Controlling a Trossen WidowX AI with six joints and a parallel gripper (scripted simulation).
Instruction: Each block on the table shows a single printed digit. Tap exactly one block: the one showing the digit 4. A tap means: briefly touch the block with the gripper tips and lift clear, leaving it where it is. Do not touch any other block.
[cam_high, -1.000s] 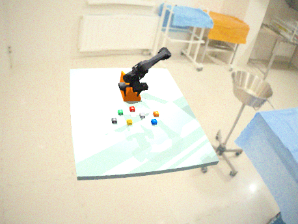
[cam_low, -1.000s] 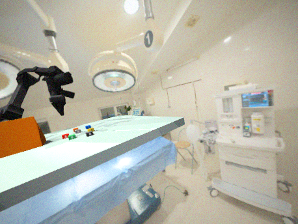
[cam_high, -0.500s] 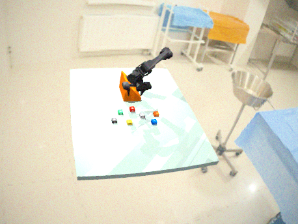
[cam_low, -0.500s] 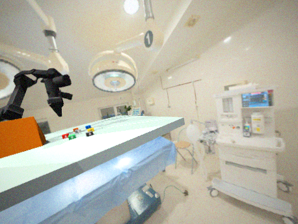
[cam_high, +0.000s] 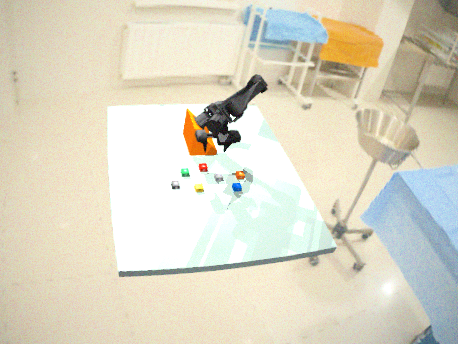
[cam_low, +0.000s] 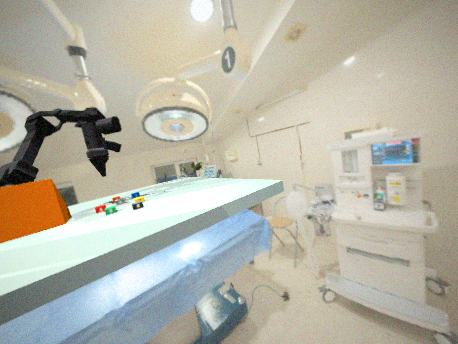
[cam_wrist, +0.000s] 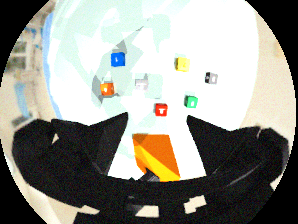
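Now: gripper tip 130 mm to the right of the orange block, 120 mm above it and 40 mm short of it. Also, from my gripper tip: light grey block (120 mm below, 30 mm to the left, 30 mm ahead); green block (120 mm below, 110 mm to the right, 20 mm behind); red block (120 mm below, 40 mm behind, 20 mm to the right).
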